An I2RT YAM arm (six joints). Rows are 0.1 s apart.
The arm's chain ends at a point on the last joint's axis. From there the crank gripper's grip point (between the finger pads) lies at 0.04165 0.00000 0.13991 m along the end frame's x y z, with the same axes.
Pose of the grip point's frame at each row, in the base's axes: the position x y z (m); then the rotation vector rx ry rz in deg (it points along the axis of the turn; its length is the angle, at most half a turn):
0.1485 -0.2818 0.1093 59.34 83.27 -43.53
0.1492 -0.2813 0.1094 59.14 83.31 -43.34
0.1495 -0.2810 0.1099 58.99 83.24 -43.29
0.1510 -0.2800 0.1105 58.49 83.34 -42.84
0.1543 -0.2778 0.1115 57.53 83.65 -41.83
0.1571 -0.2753 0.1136 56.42 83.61 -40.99
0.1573 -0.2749 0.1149 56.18 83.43 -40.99
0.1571 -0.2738 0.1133 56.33 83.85 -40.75
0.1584 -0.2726 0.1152 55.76 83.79 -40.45
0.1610 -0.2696 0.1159 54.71 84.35 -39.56
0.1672 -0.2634 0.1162 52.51 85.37 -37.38
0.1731 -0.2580 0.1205 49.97 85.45 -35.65
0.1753 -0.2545 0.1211 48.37 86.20 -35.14
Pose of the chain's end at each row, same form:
0.0894 -0.1637 0.1715 59.34 83.27 -43.53
0.0895 -0.1634 0.1715 59.14 83.31 -43.34
0.0895 -0.1631 0.1717 58.99 83.24 -43.29
0.0897 -0.1627 0.1720 58.49 83.34 -42.84
0.0902 -0.1618 0.1727 57.53 83.65 -41.83
0.0902 -0.1603 0.1736 56.42 83.61 -40.99
0.0901 -0.1597 0.1743 56.18 83.43 -40.99
0.0898 -0.1592 0.1737 56.33 83.85 -40.75
0.0899 -0.1584 0.1749 55.76 83.79 -40.45
0.0900 -0.1569 0.1757 54.71 84.35 -39.56
0.0906 -0.1545 0.1760 52.51 85.37 -37.38
0.0909 -0.1519 0.1780 49.97 85.45 -35.65
0.0910 -0.1501 0.1785 48.37 86.20 -35.14

